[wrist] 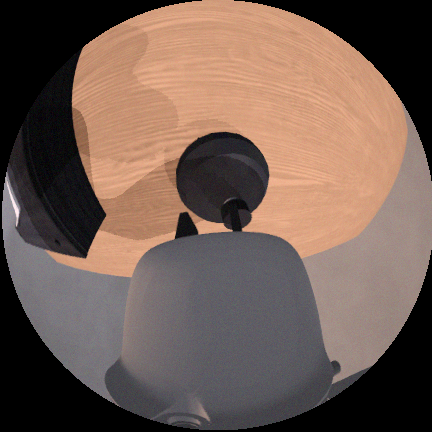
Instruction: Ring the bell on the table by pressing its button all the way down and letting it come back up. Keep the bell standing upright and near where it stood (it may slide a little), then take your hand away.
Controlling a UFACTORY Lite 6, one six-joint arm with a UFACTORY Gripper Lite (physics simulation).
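Frame: origin at the arm's base, x down, y left, z ahead, level; metres.
Seen in the pictures: hand at its tool point: (211, 231).
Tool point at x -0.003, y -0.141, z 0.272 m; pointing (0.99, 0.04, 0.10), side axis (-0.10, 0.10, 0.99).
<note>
Offsets run from my tool point to a thing's middle. Level surfaces: height alone.
The bell @(dx +0.039, dy -0.004, dz +0.016 m) (215, 172) is a dark, round dome in the middle of the wrist view, standing on the wooden table. Its button @(dx +0.013, dy -0.004, dz +0.016 m) (245, 218), a small dark cylinder, shows near the dome's lower right edge. My gripper (210, 215) is open, with its two black fingers apart and no object between them. The right finger overlaps the button in this view; the left finger is beside the dome's lower left edge. Whether the right fingertip touches the button, and how far down the button is, I cannot tell. The grey gripper body hides the area below.
A large dark object (52, 145) with a curved edge stands at the left of the view. The light wooden table @(dx +0.070 m) (300, 90) carries shadows on its left part and ends in a curved edge at the right. Grey floor (365, 280) shows beyond it.
</note>
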